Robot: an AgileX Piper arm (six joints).
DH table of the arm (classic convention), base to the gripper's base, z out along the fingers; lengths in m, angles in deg. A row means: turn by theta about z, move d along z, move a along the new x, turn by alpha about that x. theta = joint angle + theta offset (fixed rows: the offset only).
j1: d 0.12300, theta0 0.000, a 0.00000, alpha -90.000
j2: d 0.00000, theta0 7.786, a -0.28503, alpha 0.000
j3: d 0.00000, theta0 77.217, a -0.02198, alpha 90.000
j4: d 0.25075, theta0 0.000, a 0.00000, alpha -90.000
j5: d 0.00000, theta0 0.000, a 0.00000, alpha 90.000
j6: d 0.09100, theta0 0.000, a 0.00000, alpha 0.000
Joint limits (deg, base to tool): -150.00..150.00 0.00..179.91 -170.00..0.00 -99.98..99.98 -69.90..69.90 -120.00..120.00
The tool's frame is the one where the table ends.
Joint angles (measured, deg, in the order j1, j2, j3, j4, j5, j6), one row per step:
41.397 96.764 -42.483 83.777 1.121 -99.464
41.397 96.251 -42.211 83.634 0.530 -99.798
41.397 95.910 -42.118 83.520 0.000 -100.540
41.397 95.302 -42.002 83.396 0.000 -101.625
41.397 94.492 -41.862 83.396 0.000 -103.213
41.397 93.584 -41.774 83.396 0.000 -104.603
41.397 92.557 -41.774 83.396 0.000 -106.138
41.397 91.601 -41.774 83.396 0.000 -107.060
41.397 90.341 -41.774 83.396 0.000 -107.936
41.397 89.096 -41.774 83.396 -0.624 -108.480
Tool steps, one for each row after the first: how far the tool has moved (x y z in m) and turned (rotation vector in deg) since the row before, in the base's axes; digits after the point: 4 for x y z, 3 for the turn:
-0.0004 -0.0016 0.0017 -0.362 -0.733 -0.023
0.0002 -0.0010 0.0015 -0.514 -0.867 0.299
-0.0007 -0.0006 0.0028 -0.275 -0.898 0.906
-0.0009 -0.0008 0.0038 -0.355 -1.206 1.180
-0.0008 -0.0007 0.0045 -0.166 -1.239 1.020
-0.0006 -0.0006 0.0055 -0.116 -1.472 1.110
-0.0007 -0.0006 0.0051 0.146 -1.146 0.655
-0.0010 -0.0009 0.0067 0.362 -1.360 0.611
-0.0004 -0.0016 0.0067 0.253 -1.528 -0.083

